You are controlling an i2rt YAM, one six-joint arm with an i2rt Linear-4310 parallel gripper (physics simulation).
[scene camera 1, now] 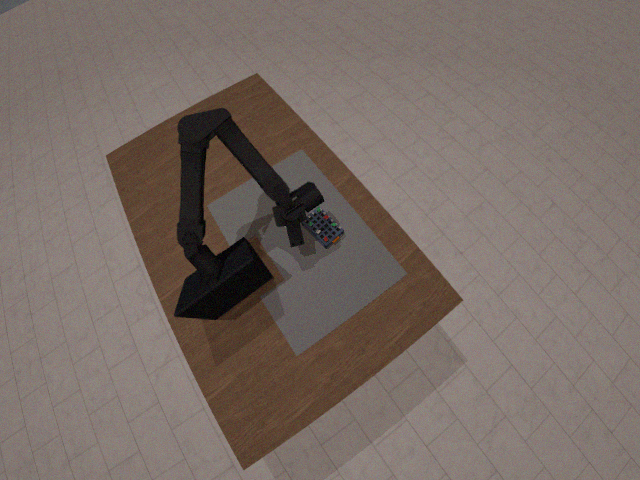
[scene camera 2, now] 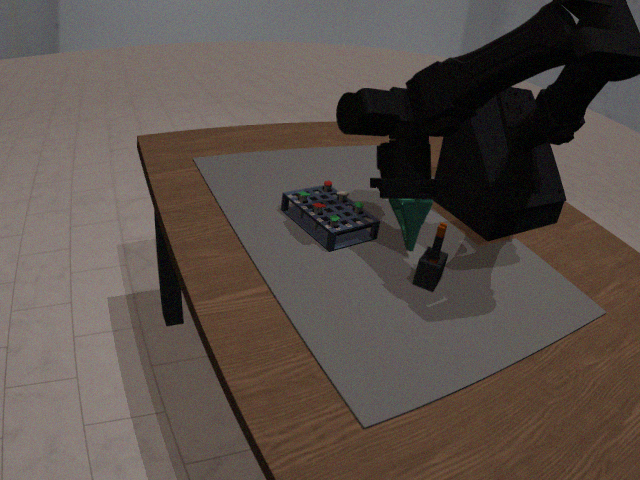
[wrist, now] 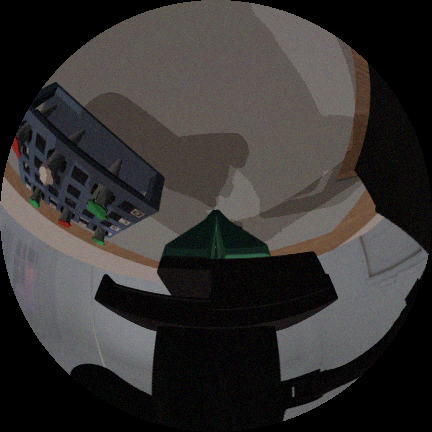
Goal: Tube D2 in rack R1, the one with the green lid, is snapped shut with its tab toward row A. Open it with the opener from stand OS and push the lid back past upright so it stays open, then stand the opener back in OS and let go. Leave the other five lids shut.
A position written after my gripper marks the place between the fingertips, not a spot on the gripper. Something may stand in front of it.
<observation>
My gripper (scene camera 2: 409,250) is shut and holds nothing. Also in view: a grey mat (scene camera 1: 322,288).
My gripper shows as well in the wrist view (wrist: 215,215). The grey mat also shows in the wrist view (wrist: 238,114).
</observation>
